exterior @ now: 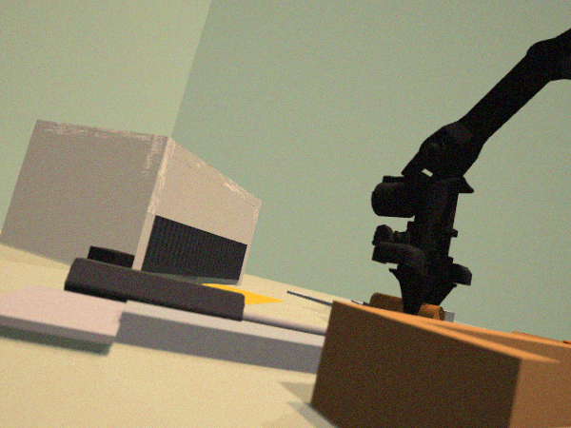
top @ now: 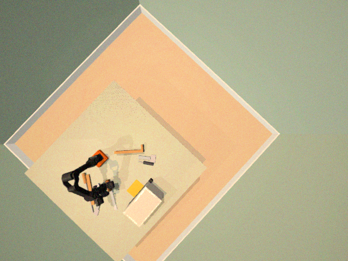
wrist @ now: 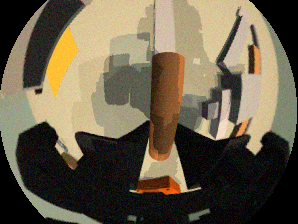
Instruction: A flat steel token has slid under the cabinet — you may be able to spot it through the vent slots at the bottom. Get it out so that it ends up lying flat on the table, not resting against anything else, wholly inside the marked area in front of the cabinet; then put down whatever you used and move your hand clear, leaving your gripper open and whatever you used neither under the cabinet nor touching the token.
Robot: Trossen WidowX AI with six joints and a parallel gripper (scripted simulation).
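Right now the orange stick is 60 mm behind my gripper tip and 180 mm to the right of it. Round my gripper tip: token 310 mm ahead, 150 mm to the left, 10 mm below; dark screwdriver 60 mm ahead, 400 mm to the left.
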